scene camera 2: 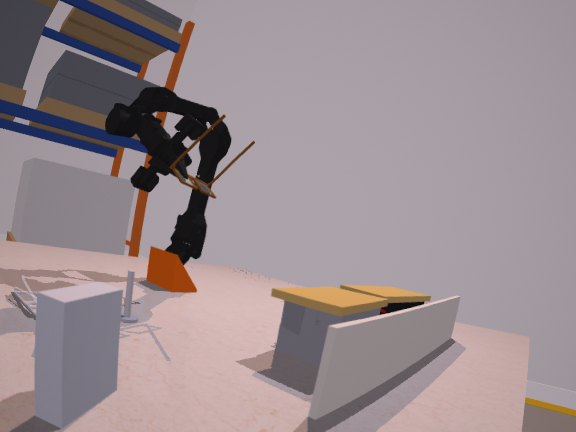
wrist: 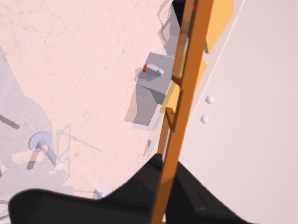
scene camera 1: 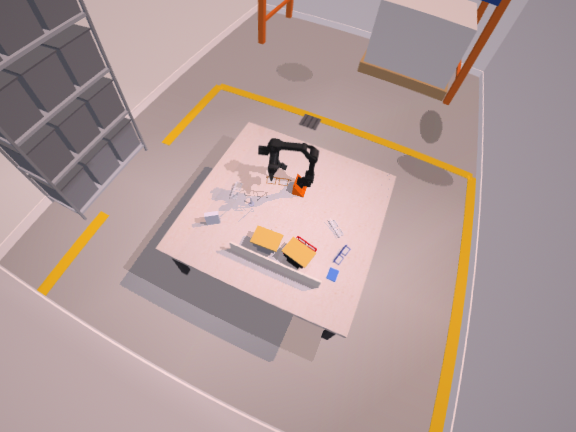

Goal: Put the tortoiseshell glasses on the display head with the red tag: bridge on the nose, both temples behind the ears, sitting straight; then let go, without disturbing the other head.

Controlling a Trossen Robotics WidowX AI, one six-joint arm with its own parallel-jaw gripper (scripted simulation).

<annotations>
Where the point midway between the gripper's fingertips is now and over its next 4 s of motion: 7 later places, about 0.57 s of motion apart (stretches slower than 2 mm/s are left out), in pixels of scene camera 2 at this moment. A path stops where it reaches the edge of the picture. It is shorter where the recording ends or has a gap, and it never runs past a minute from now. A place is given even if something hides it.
My gripper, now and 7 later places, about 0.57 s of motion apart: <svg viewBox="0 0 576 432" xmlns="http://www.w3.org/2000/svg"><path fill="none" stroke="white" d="M185 179L188 185L193 194L197 205L201 214L204 224L207 232L209 240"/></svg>
</annotations>
